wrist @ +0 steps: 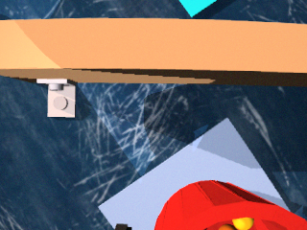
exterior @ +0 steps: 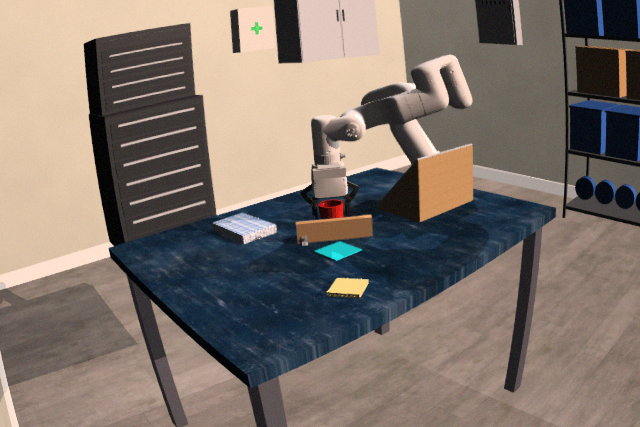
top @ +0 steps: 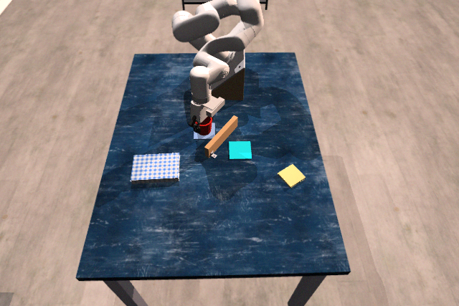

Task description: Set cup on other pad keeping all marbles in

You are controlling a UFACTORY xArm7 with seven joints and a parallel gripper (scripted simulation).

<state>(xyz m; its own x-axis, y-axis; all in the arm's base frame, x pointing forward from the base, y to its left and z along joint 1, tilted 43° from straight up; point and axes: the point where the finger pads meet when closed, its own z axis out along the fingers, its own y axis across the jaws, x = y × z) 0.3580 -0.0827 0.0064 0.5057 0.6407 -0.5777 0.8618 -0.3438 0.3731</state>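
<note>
Now: hand 2 cm above the red cup. Round my hand: wooden rail 5 cm ahead, 8 cm to the left, 3 cm below; then pale blue pad 5 cm below; then yellow marble 2 cm ahead, 3 cm below.
</note>
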